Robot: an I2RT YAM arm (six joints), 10 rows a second.
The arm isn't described. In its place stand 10 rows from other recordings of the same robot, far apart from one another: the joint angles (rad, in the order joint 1, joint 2, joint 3, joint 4, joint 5, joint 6), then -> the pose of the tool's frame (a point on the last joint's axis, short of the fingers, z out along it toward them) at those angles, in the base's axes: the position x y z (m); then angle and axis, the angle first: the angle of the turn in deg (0 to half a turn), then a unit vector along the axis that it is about.
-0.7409 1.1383 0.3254 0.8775 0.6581 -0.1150 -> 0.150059 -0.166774 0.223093 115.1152 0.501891 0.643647 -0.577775
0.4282 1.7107 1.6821 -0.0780 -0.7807 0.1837 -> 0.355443 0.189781 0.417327 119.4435 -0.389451 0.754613 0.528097
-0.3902 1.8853 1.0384 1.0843 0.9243 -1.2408 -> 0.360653 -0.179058 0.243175 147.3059 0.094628 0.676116 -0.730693
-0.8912 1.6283 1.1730 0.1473 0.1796 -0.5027 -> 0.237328 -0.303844 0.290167 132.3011 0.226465 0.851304 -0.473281
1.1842 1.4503 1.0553 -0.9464 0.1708 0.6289 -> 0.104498 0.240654 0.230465 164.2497 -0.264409 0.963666 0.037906
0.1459 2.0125 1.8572 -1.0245 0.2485 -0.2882 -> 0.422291 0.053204 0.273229 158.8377 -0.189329 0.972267 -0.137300
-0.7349 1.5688 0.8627 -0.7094 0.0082 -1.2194 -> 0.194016 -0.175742 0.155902 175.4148 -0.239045 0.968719 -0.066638
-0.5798 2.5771 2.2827 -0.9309 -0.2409 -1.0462 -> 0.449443 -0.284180 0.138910 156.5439 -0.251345 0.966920 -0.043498
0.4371 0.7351 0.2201 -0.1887 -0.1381 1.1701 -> 0.134053 0.068045 0.151407 151.5384 0.306775 0.882666 0.356074
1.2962 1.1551 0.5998 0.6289 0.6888 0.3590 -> 0.090766 0.238748 0.284301 101.0368 -0.088933 0.885305 0.456428
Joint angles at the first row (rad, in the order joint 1, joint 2, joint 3, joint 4, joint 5, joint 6):
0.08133 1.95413 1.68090 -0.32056 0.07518 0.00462
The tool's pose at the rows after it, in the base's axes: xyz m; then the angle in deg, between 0 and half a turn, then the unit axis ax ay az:
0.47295 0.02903 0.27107 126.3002 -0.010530 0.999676 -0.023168
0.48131 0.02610 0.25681 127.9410 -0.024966 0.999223 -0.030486
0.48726 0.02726 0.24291 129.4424 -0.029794 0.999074 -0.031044
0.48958 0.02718 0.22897 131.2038 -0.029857 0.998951 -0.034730
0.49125 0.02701 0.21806 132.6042 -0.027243 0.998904 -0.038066
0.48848 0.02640 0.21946 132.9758 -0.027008 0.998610 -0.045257
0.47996 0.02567 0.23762 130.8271 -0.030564 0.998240 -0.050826
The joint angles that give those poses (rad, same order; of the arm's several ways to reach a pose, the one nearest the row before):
0.06752 2.01706 1.71486 -0.33282 0.08280 0.00459
0.05983 2.06155 1.73335 -0.33438 0.07672 -0.02759
0.06136 2.09841 1.74261 -0.33288 0.07514 -0.03375
0.06136 2.12299 1.73498 -0.33137 0.08130 -0.03528
0.06135 2.14295 1.73036 -0.33134 0.08893 -0.03222
0.06135 2.13229 1.72116 -0.33900 0.10123 -0.03680
0.06137 2.07719 1.69667 -0.33137 0.10735 -0.04905

